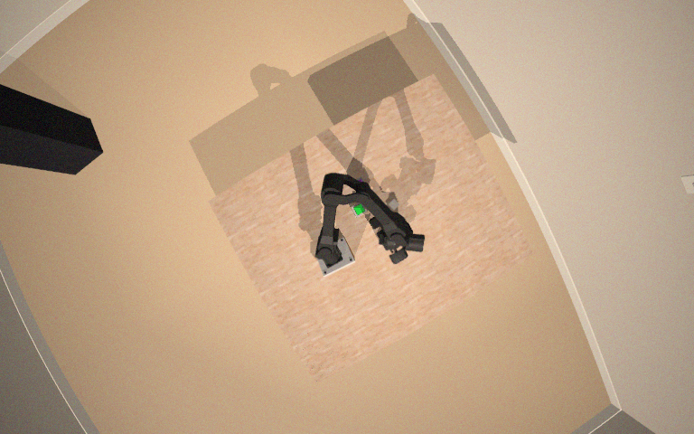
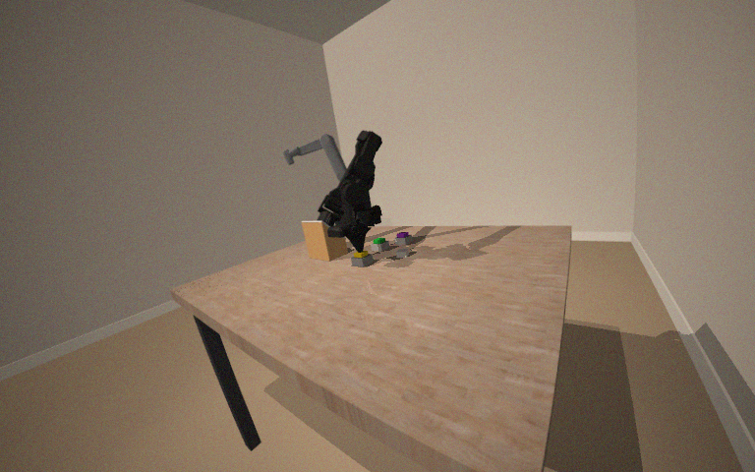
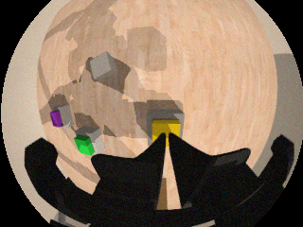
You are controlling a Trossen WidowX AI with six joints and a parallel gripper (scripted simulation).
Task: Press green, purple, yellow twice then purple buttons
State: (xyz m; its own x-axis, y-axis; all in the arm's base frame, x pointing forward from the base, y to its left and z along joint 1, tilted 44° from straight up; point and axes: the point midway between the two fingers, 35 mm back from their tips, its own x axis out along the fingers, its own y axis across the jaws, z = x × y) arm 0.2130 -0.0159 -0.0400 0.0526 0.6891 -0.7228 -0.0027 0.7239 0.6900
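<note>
Now: gripper tip 1 cm above the yellow button. Round my gripper tip: purple button: 23 cm to the left, 1 cm below, 1 cm ahead; then green button: 14 cm to the left, 4 cm behind, 1 cm below; then white block: 9 cm to the left, 9 cm ahead, 3 cm below.
</note>
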